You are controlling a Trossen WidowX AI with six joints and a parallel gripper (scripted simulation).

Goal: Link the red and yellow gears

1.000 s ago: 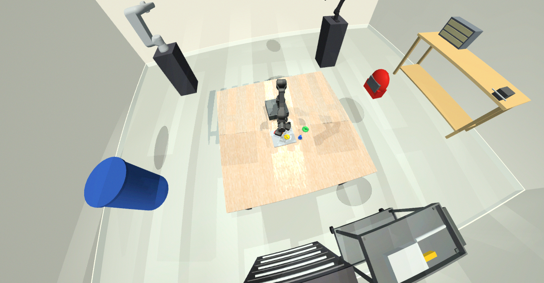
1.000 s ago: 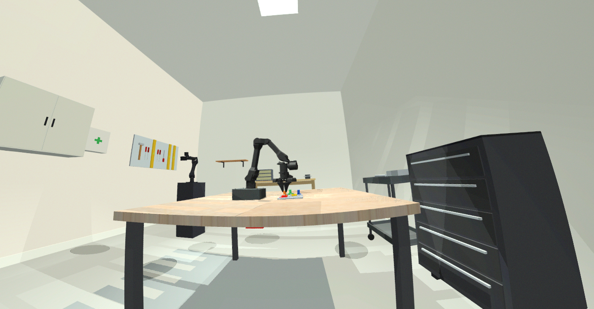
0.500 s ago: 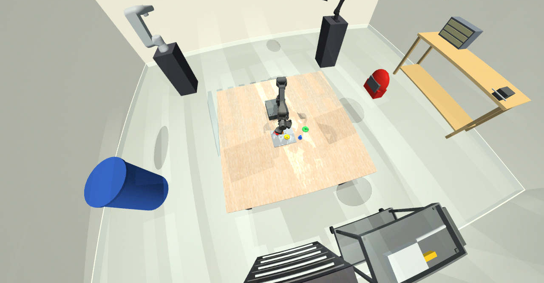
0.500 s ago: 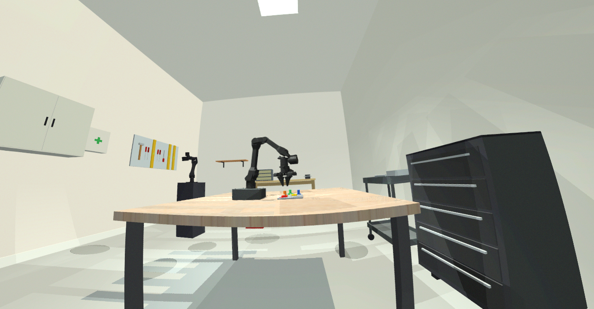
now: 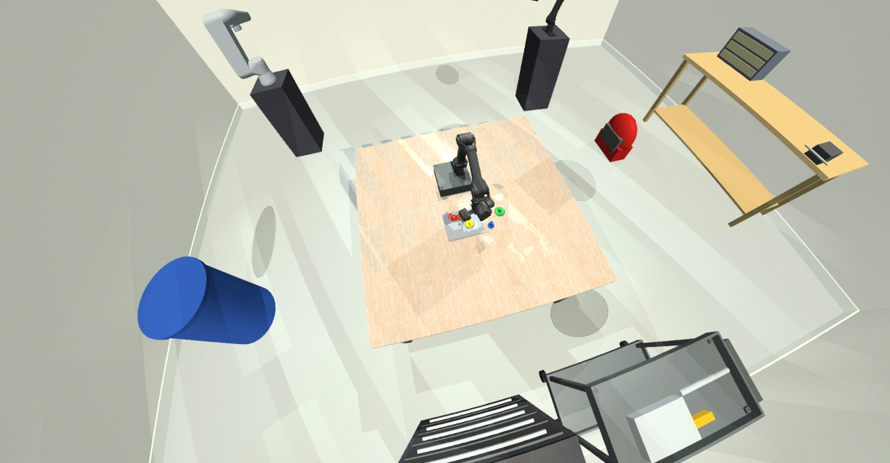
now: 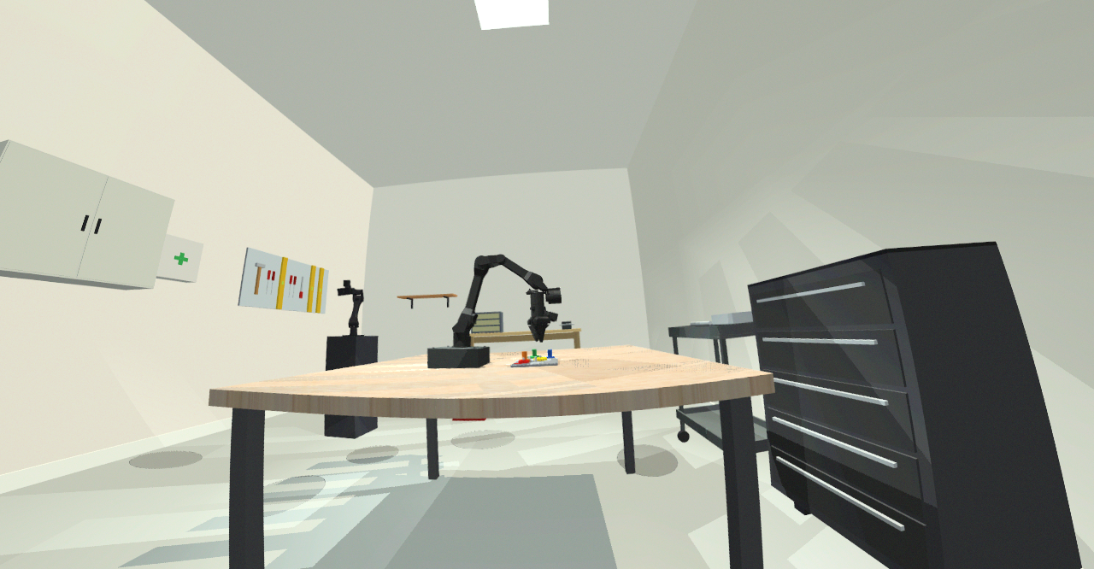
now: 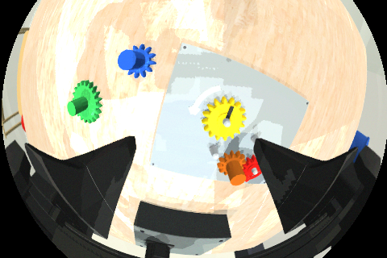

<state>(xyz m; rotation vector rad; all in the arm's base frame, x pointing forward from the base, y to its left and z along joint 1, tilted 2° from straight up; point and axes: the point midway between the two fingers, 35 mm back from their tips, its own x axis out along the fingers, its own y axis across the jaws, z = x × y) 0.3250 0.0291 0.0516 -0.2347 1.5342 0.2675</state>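
Now: gripper tip 40 mm short of the blue gear, 80 mm to the right of it and 60 mm above it. Round my gripper tip: orange gear (50 mm behind, 80 mm to the right, 60 mm below); then red gear (50 mm behind, 110 mm to the right, 60 mm below); then grey board (10 mm behind, 70 mm to the right, 70 mm below).
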